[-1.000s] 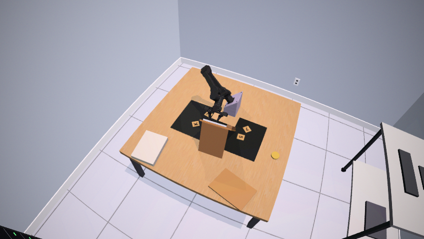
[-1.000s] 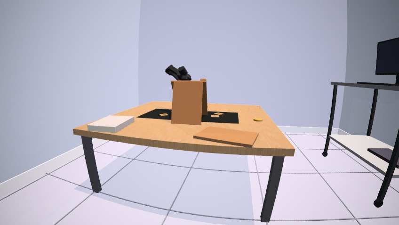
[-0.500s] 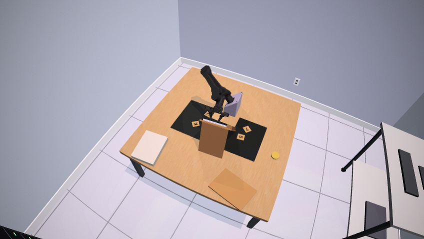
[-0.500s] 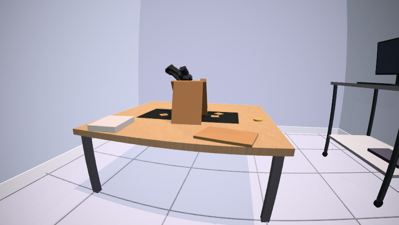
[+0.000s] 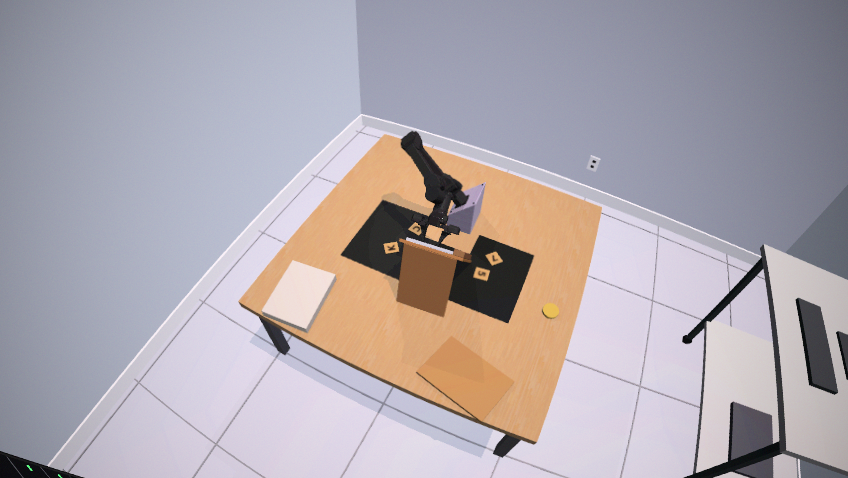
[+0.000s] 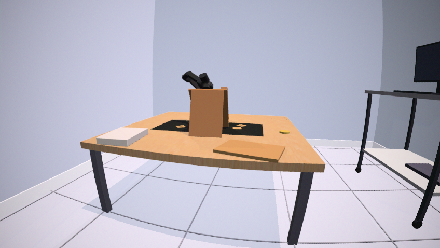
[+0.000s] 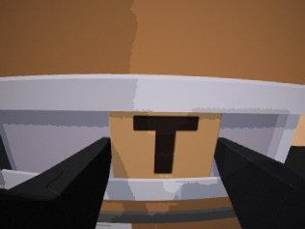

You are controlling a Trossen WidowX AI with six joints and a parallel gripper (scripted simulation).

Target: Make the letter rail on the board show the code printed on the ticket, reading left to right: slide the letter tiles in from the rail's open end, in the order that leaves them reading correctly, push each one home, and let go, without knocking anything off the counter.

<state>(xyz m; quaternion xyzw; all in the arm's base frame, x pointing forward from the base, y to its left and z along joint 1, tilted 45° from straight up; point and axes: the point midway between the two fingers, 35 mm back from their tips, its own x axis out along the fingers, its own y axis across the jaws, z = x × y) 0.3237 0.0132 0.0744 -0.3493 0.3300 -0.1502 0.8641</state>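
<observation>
The white ticket lies 80 mm below my gripper tip, 60 mm to the left of it and 60 mm behind it. Also, from my gripper tip: thin panel 400 mm ahead, 280 mm to the left, 170 mm below; then white slab 450 mm to the right, 300 mm ahead, 160 mm below.
</observation>
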